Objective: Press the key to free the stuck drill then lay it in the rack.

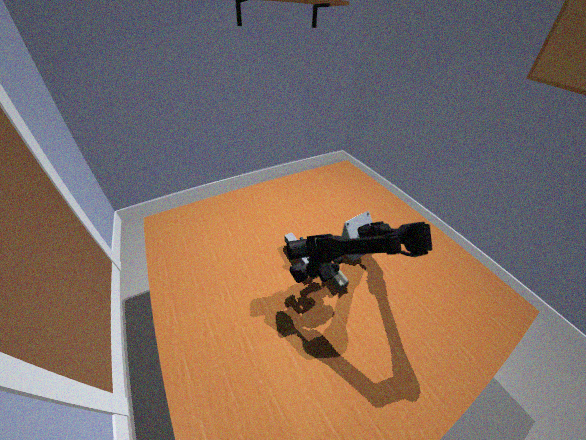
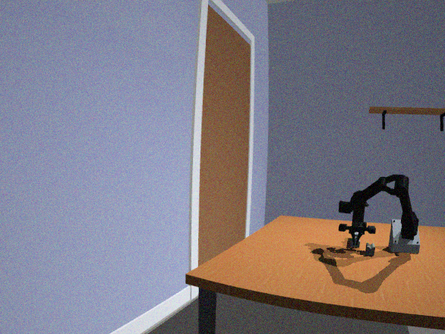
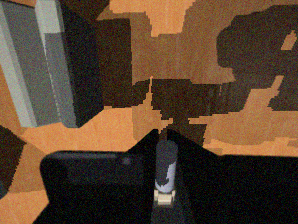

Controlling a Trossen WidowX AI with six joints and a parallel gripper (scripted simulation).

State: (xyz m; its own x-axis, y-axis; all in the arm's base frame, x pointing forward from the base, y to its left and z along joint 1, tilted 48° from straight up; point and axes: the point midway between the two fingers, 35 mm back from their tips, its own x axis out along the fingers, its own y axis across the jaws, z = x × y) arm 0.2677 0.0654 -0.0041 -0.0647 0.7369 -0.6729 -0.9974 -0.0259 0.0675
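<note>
Now: the drill 5 cm to the right of my gripper tip and 3 cm above it. The rest, counted from my gripper tip: dark key: 13 cm to the right, 6 cm above, 1 cm behind; then grey holder block: 12 cm to the right, 2 cm above; then grey rack: 7 cm behind, 5 cm to the left.
</note>
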